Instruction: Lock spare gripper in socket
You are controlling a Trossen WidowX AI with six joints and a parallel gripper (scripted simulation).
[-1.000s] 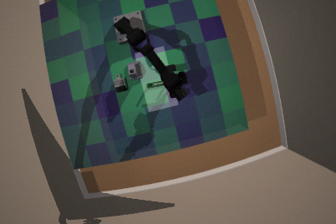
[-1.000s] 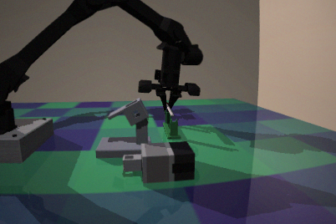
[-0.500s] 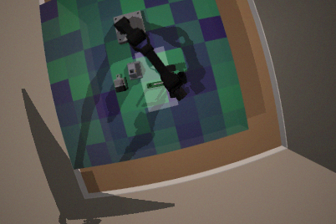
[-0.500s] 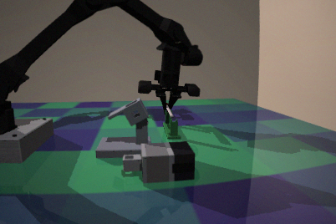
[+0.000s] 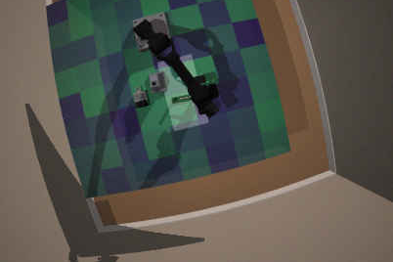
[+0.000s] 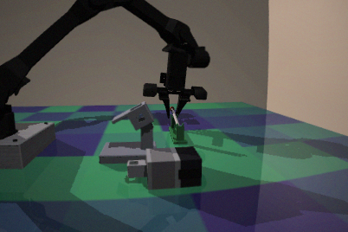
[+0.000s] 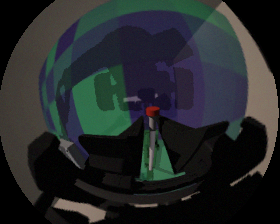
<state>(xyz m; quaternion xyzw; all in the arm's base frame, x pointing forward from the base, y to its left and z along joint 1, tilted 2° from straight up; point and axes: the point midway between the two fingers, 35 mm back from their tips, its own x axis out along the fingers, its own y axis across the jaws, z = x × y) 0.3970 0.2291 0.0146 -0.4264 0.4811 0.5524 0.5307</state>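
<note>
Now: gripper tip 100 mm to the left of the small green bracket. Also, from my gripper tip: spare gripper: 60 mm behind, 340 mm to the right; grey mount: 110 mm behind, 230 mm to the right, 30 mm above.
</note>
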